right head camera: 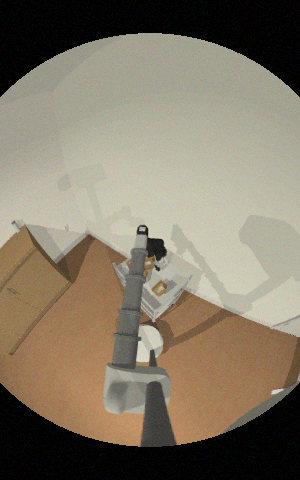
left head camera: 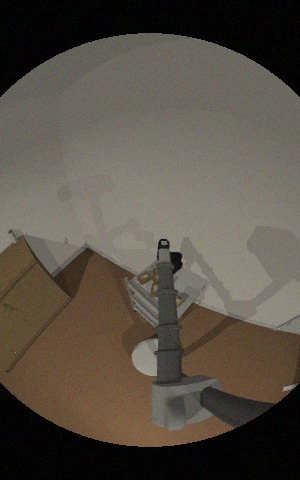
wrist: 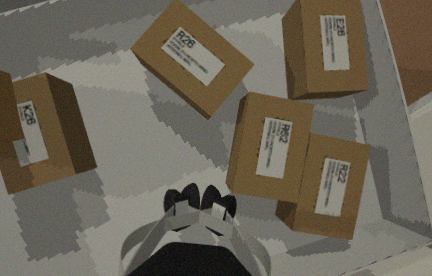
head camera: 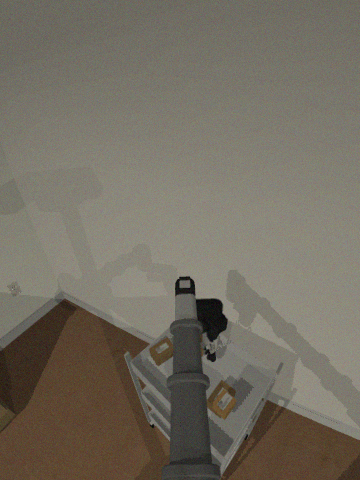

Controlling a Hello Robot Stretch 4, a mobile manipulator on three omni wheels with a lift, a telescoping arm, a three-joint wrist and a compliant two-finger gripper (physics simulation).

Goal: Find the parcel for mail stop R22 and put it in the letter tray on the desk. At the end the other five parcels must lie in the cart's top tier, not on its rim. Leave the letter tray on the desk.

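Places are measured from the robot's base along level axes (x ahead, y left, z up), in centimetres.
Where they show: gripper, fingertip midpoint: (right head camera: 156, 268) (wrist: 200, 199) (head camera: 209, 356); robot's base, origin of the base link: (right head camera: 142, 341) (left head camera: 152, 355).
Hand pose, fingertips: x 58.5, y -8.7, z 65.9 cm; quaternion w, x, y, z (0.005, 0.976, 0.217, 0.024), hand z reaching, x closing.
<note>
Things, the pixels of their top centre, and the offset from my fingertips. "pt": a spot on its surface instead.
- R22 parcel, middle of its top: (wrist: 332, 187) dx +9.4, dy +7.5, dz +2.6 cm
- R62 parcel, middle of its top: (wrist: 274, 148) (right head camera: 146, 262) dx +2.8, dy +7.7, dz +2.6 cm
- R26 parcel, middle of its top: (wrist: 193, 56) (left head camera: 154, 288) dx -7.4, dy +10.7, dz +2.6 cm
- E26 parcel, middle of its top: (wrist: 334, 42) (head camera: 162, 348) (left head camera: 143, 276) dx +2.7, dy +18.9, dz +2.6 cm
- K26 parcel, middle of its top: (wrist: 25, 133) (head camera: 221, 395) dx -15.9, dy -2.3, dz +2.6 cm
- sixth parcel, surface spot: (wrist: 4, 110) pt dx -17.3, dy -1.1, dz +4.3 cm
- Brown wooden furniture, surface spot: (left head camera: 35, 300) pt dx -30.4, dy +127.6, dz -17.3 cm
The R22 parcel (wrist: 332, 186) lies at the lower right of the wrist view, in a corner of the cart's top tier (wrist: 401, 165) (head camera: 251, 417). It touches the R62 parcel (wrist: 271, 147) on its left. The R26 parcel (wrist: 192, 57) and the E26 parcel (wrist: 327, 47) lie further up in that view. The K26 parcel (wrist: 37, 132) is at the left, with part of a sixth parcel (wrist: 4, 110) over its edge; that label is hidden. My gripper (wrist: 200, 199) (head camera: 211, 356) is shut, with no parcel between its fingers. It hangs above the tier, left of R22 and below R62 in the wrist view.
The telescoping arm (head camera: 189, 400) (left head camera: 168, 310) (right head camera: 131, 305) hides part of the cart. A wall stands behind the cart. A round white object (left head camera: 145, 356) (right head camera: 150, 342) is in front of it. Brown wooden furniture (left head camera: 35, 300) (right head camera: 32, 290) stands at the left. The letter tray does not show.
</note>
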